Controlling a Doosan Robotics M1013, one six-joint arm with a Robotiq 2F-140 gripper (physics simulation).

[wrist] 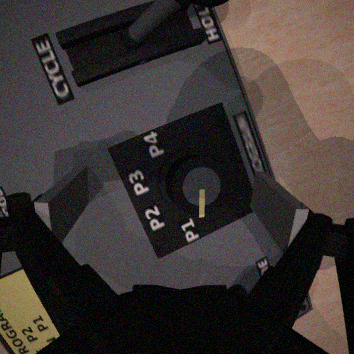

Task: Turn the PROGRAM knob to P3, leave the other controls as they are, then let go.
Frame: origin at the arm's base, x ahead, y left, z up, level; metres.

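Seen in the pictures: gripper, fingertip midpoint: [171,186].
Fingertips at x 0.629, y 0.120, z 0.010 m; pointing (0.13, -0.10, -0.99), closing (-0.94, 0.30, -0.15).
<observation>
Pixels of each thing's top centre, then the offset from my fingertips to it. "spot": a spot on its surface instead. Level surfaces: height alone.
- PROGRAM knob, top centre: [201,188] 0.024 m back, 0.002 m left, 0.018 m up
- black square plate, surface spot: [212,127] spot: 0.041 m back, 0.034 m right, 0.028 m down
- P1 mark, surface spot: [190,230] spot: 0.003 m back, 0.044 m left, 0.011 m down
- P3 mark, surface spot: [139,183] spot: 0.024 m ahead, 0.008 m right, 0.003 m down
- slotted lever control, surface spot: [105,57] spot: 0.024 m ahead, 0.107 m right, 0.009 m down
- grey lever, surface spot: [152,22] spot: 0.020 m back, 0.114 m right, 0.011 m up
- CYCLE label, surface spot: [52,70] spot: 0.061 m ahead, 0.108 m right, 0.005 m up
- yellow card, surface spot: [25,305] spot: 0.136 m ahead, 0.061 m left, 0.040 m up
- wood-coloured surface, surface height: 0.105 m down
The PROGRAM knob [195,182] is a dark round knob with a grey top, on a black square plate [212,127] marked P1, P2, P3 and P4. Its yellow pointer line [202,203] points down in the view, towards the P1 mark [190,230]. The P3 mark [139,183] is to the left of the knob. My gripper [171,186] is open, with one finger pad at the left of the plate and the other near its right edge. The knob is between the fingers and neither pad touches it.
A slotted lever control [105,57] with a grey lever [152,22] is at the top, between the CYCLE label [52,70] and a partly cut-off label. A yellow card [25,305] is at the lower left. The panel's edge runs down the right, with wood-coloured surface [310,105] beyond.
</observation>
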